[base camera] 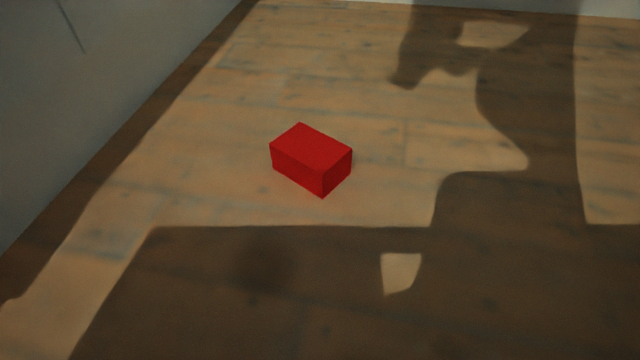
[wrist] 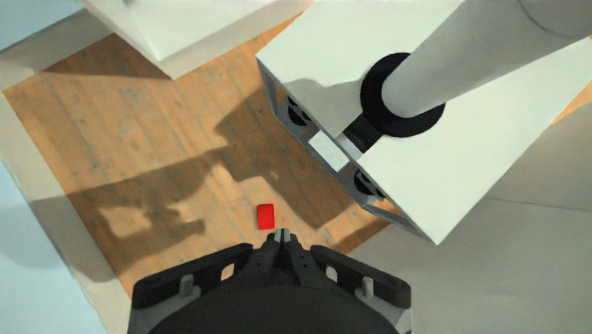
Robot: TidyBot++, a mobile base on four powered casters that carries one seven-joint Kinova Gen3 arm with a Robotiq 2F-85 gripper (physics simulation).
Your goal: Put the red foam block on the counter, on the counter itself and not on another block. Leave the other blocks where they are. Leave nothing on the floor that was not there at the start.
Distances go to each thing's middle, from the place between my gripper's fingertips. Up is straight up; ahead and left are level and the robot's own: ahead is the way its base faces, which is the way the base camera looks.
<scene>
I see the red foam block [base camera: 317,162] 14 cm ahead of my hand, 2 cm to the left of it and 49 cm below it.
</scene>
